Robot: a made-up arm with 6 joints.
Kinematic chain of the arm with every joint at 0, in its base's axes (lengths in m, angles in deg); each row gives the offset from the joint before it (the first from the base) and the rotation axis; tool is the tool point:
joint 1: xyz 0 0 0.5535 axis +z
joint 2: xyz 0.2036 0 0 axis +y
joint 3: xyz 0 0 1.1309 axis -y
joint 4: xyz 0 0 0.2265 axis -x
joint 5: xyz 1.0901 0 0 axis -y
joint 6: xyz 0.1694 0 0 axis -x
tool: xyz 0 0 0
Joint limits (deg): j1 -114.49..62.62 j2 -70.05..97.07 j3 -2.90..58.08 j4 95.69..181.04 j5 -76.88..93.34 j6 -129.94..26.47
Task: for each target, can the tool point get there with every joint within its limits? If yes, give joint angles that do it. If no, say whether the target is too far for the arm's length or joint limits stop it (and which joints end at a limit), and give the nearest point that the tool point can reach.
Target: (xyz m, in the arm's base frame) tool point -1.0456 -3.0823 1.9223
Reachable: no: too far | nearest point -0.7627 -2.2483 1.5272 | short by 0.965 m
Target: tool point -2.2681 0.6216 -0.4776
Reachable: no: joint limits stop it (at a limit: joint 2, joint 3, joint 5) | nearest point -1.7979 0.4927 1.5854 | short by 2.120 m
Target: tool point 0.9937 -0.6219 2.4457
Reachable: yes | joints -32.42 -2.94 23.60 109.76 2.78 -73.37
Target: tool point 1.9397 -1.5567 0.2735
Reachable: yes | joints -36.98 80.46 44.66 135.13 -39.94 -39.55
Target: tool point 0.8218 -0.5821 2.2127
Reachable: yes | joints -38.00 -15.94 3.71 142.81 27.48 11.06
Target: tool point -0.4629 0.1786 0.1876
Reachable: no: joint limits stop it (at a limit: joint 1, joint 2, joint 3, joint 4, joint 5) | nearest point -0.4983 -1.0866 -0.6596 | short by 1.523 m
